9 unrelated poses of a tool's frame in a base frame.
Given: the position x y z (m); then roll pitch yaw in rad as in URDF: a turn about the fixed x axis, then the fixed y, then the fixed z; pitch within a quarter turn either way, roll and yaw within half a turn.
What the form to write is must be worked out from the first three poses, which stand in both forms.
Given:
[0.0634, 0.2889, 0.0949, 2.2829, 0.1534, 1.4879]
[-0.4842, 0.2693, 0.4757, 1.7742, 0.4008, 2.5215]
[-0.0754, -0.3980, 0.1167, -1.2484, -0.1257, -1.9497]
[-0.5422, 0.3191, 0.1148, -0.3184, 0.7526, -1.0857]
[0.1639, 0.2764, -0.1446, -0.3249, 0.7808, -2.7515]
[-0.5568, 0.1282, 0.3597, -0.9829, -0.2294, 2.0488]
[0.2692, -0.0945, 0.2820, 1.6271, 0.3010, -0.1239]
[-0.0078, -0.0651, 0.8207, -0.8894, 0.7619, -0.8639]
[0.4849, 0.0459, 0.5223, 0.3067, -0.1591, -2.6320]
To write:
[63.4, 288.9, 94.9, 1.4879, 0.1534, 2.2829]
[-484.2, 269.3, 475.7, 2.5215, 0.4008, 1.7742]
[-75.4, -398.0, 116.7, -1.9497, -0.1257, -1.2484]
[-542.2, 319.1, 114.8, -1.0857, 0.7526, -0.3184]
[163.9, 276.4, -144.6, -2.7515, 0.7808, -0.3249]
[-556.8, 128.2, 359.7, 2.0488, -0.2294, -0.9829]
[269.2, -94.5, 282.0, -0.1239, 0.3010, 1.6271]
[-7.8, -65.1, 820.7, -0.8639, 0.7619, -0.8894]
[484.9, 45.9, 522.3, -2.6320, -0.1591, 0.3067]

